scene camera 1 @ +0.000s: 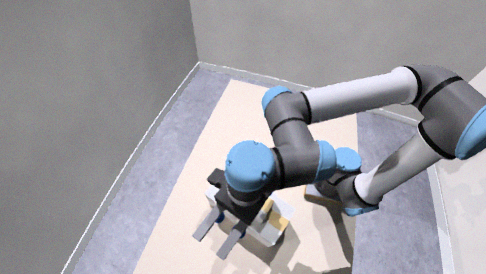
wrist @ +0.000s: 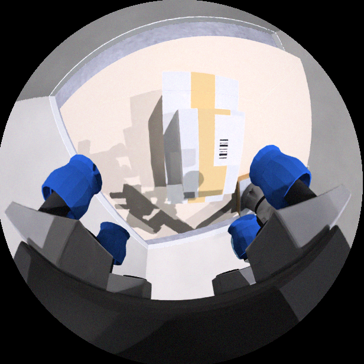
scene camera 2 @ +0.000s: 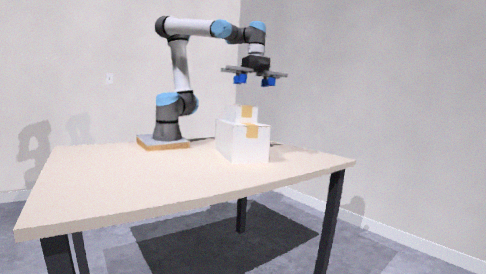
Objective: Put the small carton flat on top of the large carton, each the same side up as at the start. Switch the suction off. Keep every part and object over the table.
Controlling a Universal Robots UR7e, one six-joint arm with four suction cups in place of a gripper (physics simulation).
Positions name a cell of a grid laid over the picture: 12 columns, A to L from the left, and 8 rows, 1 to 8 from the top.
Labels:
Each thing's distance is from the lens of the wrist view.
my suction head (wrist: J4): 0.07 m
small carton (wrist: G4): 0.17 m
The marked spots on the small carton and my suction head are 0.12 m apart.

